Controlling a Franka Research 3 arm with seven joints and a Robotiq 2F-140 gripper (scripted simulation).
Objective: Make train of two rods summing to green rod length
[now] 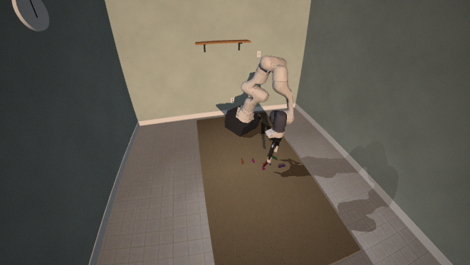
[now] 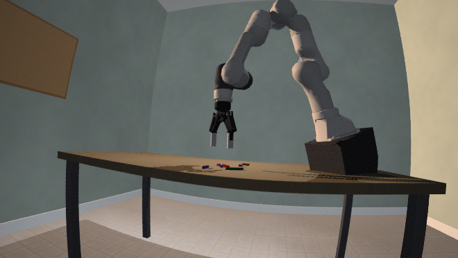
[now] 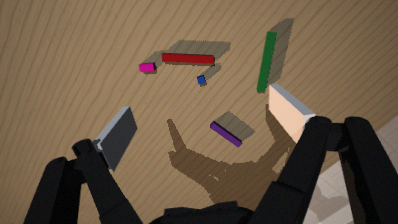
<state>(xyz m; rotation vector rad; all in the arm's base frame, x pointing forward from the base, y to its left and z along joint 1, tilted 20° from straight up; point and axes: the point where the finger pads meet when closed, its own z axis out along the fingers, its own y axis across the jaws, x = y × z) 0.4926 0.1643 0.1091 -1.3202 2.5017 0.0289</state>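
Now: the blue rod 100 mm below my hand and 10 mm to the right of it. From my hand the other things lie so: purple rod: 100 mm below, 90 mm to the left, 20 mm ahead; then red rod: 100 mm below, 40 mm to the right, 10 mm behind; then green rod: 100 mm below, 90 mm behind, 40 mm to the left.
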